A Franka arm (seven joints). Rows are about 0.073 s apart.
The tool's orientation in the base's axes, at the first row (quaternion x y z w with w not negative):
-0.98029, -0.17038, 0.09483, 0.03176
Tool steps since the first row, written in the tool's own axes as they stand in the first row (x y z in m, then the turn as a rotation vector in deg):
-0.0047, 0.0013, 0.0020, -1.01, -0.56, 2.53
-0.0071, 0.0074, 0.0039, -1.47, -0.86, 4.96
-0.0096, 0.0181, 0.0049, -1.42, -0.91, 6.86
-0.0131, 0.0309, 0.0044, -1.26, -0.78, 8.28
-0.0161, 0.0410, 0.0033, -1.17, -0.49, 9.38
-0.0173, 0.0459, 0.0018, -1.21, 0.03, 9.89
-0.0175, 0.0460, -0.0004, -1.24, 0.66, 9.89
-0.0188, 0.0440, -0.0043, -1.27, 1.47, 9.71
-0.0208, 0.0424, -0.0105, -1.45, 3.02, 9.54
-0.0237, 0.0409, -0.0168, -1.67, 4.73, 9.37
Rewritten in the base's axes. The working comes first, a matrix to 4 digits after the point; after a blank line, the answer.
The tool's axes in the first row as the columns of a matrix, in the base's axes (used below as rounded here):
0.9240, 0.3280, -0.1967
0.3401, -0.9399, 0.0300
-0.1751, -0.0946, -0.9800

-0.0043, -0.0028, -0.0013, -1.61, 0.26, -2.25
-0.0049, -0.0093, -0.0033, -2.62, 0.46, -4.52
-0.0039, -0.0201, -0.0048, -2.96, 0.58, -6.39
-0.0028, -0.0334, -0.0049, -3.05, 0.55, -7.82
-0.0021, -0.0439, -0.0043, -3.09, 0.34, -8.94
-0.0013, -0.0490, -0.0031, -3.05, -0.14, -9.48
-0.0010, -0.0492, -0.0009, -2.87, -0.75, -9.54
-0.0021, -0.0479, 0.0033, -2.60, -1.52, -9.43
-0.0032, -0.0472, 0.0099, -2.23, -3.05, -9.38
-0.0052, -0.0470, 0.0167, -1.83, -4.73, -9.34

